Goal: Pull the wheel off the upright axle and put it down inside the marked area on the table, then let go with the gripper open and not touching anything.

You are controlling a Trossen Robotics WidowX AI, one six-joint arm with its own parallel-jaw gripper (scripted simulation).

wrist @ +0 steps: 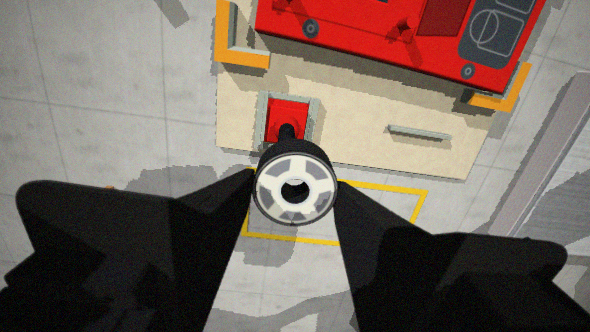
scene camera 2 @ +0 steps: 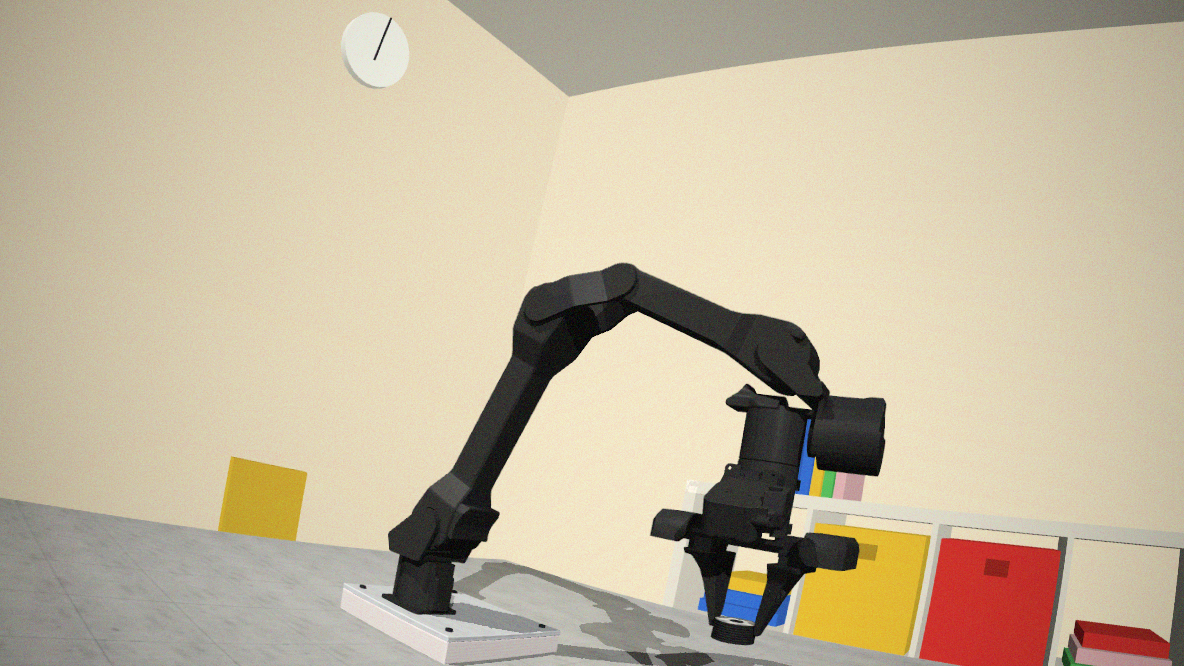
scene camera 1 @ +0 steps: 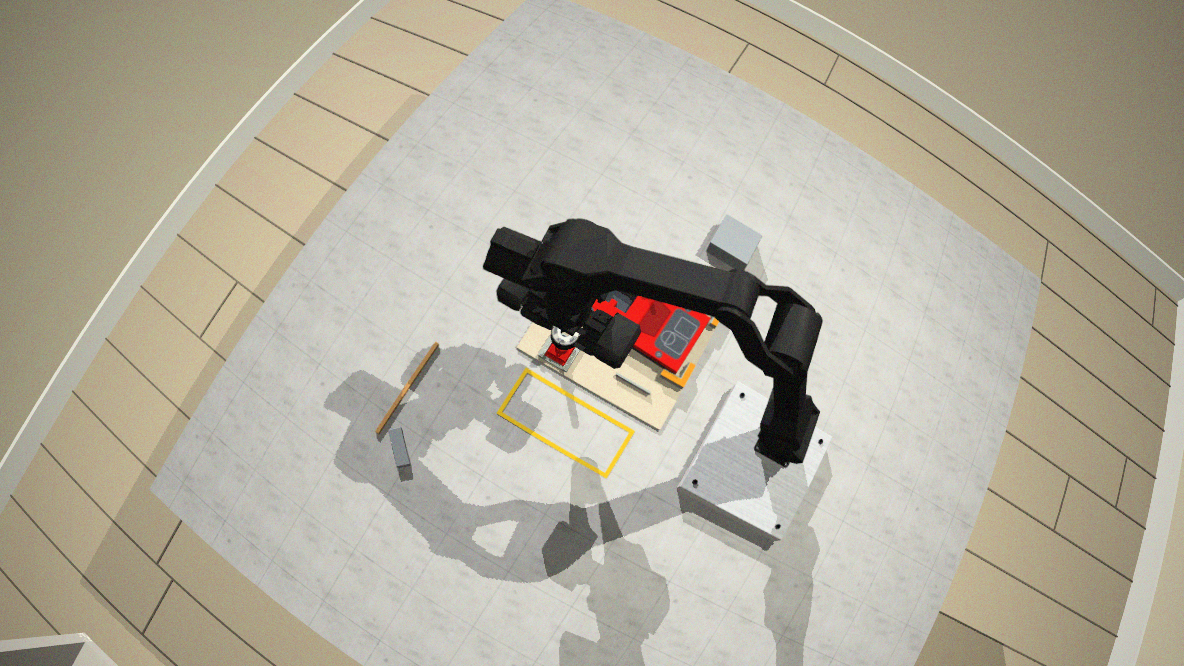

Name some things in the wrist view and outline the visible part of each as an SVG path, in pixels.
The gripper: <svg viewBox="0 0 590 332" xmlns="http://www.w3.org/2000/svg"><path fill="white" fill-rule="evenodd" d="M338 181L338 196L333 206L334 220L359 325L359 332L590 332L590 313L584 310L583 307L552 281L564 267L568 257L567 249L561 244L547 240L541 241L487 234L480 235L458 231L432 235L397 215L389 208L377 203L350 184ZM255 170L246 168L191 194L177 198L52 180L38 180L22 184L15 194L16 208L32 243L34 253L4 275L4 280L8 287L4 287L0 291L0 332L202 332L208 321L208 315L212 309L217 291L225 275L226 267L248 212Z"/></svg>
A wheel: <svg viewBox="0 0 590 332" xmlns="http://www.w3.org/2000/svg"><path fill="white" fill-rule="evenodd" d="M293 138L279 141L263 153L252 182L252 196L255 205L266 218L280 225L298 227L312 224L330 212L337 200L338 181L327 154L318 145L304 139ZM286 183L288 180L292 179L304 181L299 185L290 185Z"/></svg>
